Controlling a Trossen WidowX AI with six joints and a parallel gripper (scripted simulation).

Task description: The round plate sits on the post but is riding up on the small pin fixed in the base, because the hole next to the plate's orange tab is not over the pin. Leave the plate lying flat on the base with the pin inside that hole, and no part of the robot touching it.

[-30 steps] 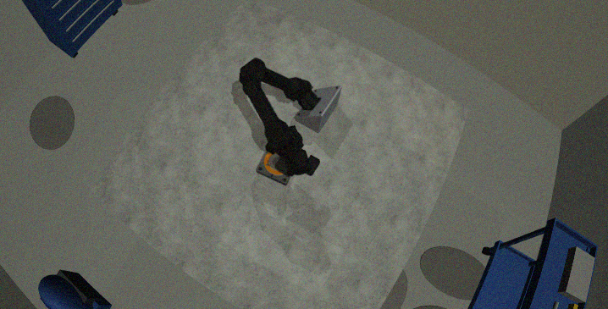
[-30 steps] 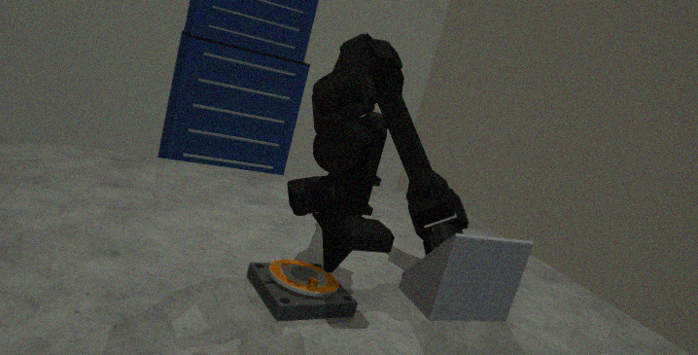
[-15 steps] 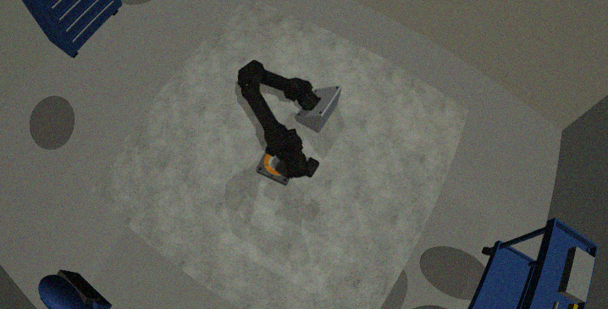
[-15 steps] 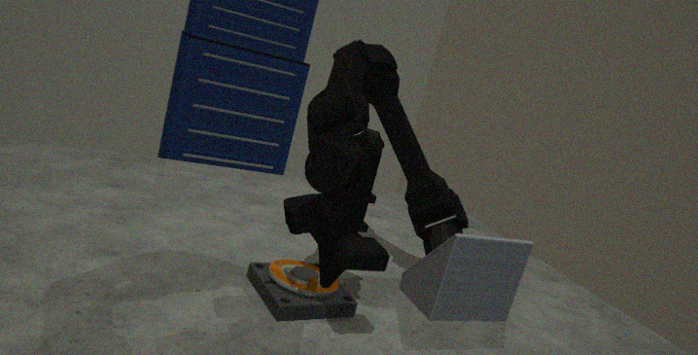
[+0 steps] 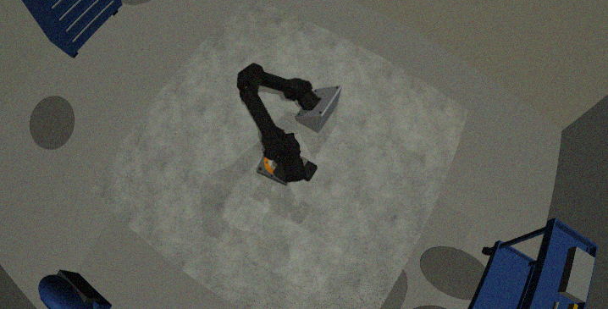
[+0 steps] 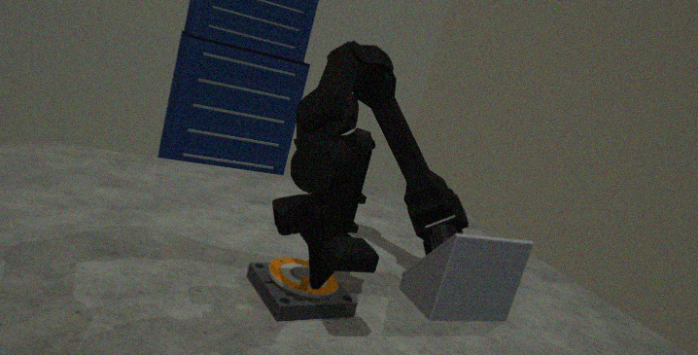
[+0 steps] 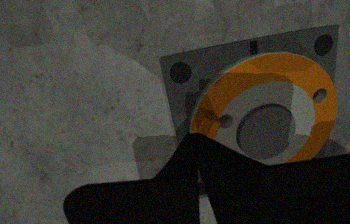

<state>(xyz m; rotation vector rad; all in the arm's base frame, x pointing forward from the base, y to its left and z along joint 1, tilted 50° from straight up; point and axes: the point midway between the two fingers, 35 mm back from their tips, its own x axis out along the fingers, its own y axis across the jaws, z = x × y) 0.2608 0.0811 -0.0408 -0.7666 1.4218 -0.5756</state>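
The square base lies 50 mm to the right of my gripper tip and 20 mm below it.
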